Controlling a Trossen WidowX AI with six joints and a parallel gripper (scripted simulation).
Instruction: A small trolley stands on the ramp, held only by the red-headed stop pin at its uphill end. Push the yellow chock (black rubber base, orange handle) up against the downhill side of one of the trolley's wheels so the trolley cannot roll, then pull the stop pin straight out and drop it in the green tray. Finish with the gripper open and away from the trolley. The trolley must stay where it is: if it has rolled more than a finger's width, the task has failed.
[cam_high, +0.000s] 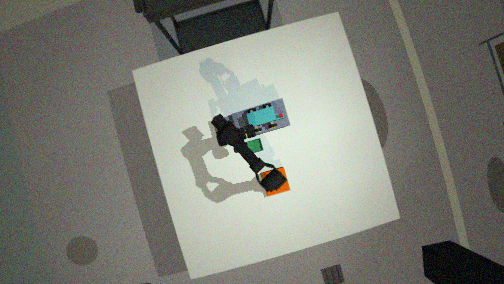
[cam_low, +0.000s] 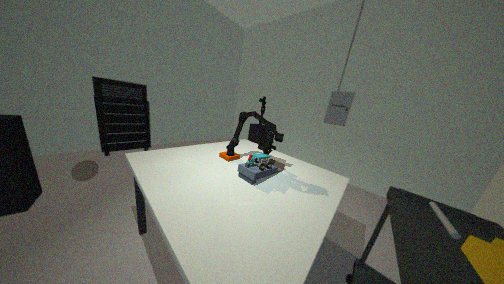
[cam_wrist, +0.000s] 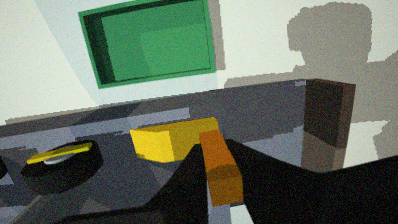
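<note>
Right now my gripper tip is 70 mm short of the red-headed stop pin, 230 mm to the left of it and 40 mm below it. The rest, counted from my gripper tip: yellow chock 20 mm to the right, 10 mm below; then green tray 70 mm behind, 60 mm to the right, 100 mm below; then brown ramp lip 40 mm ahead, 120 mm to the left, 60 mm below.
</note>
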